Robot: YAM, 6 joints.
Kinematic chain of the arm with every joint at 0, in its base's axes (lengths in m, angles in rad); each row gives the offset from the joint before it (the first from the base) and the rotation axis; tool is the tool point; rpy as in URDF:
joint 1: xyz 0 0 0.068 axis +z
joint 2: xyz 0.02 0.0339 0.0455 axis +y
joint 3: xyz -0.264 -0.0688 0 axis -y
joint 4: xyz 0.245 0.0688 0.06 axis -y
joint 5: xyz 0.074 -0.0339 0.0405 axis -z
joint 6: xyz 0.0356 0 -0.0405 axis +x
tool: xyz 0 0 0 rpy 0 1.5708 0
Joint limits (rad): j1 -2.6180..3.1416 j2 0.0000..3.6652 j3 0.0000..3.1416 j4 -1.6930..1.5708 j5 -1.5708..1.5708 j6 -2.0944..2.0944
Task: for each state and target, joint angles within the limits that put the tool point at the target. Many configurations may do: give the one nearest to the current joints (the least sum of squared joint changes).
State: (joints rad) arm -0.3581 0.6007 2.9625 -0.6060 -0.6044 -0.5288
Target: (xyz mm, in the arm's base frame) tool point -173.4 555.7 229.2
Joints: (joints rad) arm -1.2387 0.2222 3.0958 -0.2333 -0.5053 -0.5288
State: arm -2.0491 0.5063 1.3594 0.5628 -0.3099 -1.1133
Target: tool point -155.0 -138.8 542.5
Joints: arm -2.4498 1.1209 1.3619 0.5147 -0.2272 -1.1133
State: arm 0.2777 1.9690 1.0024 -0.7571 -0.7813 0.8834
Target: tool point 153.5 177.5 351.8
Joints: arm 0.7405 1.2099 1.2303 -0.8873 -0.8805 0.8834
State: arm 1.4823 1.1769 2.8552 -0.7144 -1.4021 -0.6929
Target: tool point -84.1 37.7 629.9
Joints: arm 2.3260 1.3338 2.4638 -0.9674 -1.4629 -0.6929
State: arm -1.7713 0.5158 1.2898 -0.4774 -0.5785 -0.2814
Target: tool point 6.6 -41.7 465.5
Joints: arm -1.8460 0.5010 1.2096 -0.5149 -0.5198 -0.2814
